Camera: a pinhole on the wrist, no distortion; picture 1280 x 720 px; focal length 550.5 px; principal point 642.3 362.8 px. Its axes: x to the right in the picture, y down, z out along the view. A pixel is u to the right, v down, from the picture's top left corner.
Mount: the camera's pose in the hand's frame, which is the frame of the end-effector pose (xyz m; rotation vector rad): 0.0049 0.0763 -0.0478 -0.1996 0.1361 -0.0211
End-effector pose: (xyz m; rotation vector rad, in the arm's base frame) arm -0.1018 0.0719 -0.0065 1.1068 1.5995 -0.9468
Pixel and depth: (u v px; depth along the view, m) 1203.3 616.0 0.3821
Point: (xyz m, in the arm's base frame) 0.1893 0.0438 -0.5202
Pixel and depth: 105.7 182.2 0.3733
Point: 0.0866 -0.3446 0.1833
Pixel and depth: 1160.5 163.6 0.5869
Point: -0.1009 -0.2517 -0.7384
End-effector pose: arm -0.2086 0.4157 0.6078 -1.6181 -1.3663 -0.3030
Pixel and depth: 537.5 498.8 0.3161
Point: -0.1192 0.6236 0.3644
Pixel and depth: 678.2 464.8 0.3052
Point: -0.1087 0.6566 0.4406
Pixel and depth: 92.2 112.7 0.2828
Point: -0.3844 0.4942 0.2861
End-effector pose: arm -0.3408 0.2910 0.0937 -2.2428 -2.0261 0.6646
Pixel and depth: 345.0 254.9 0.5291
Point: -0.4477 -0.0491 -0.3518
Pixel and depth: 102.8 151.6 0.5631
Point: -0.5804 -0.3071 -0.3315
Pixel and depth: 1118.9 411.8 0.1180
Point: -0.2524 0.3805 -0.0204
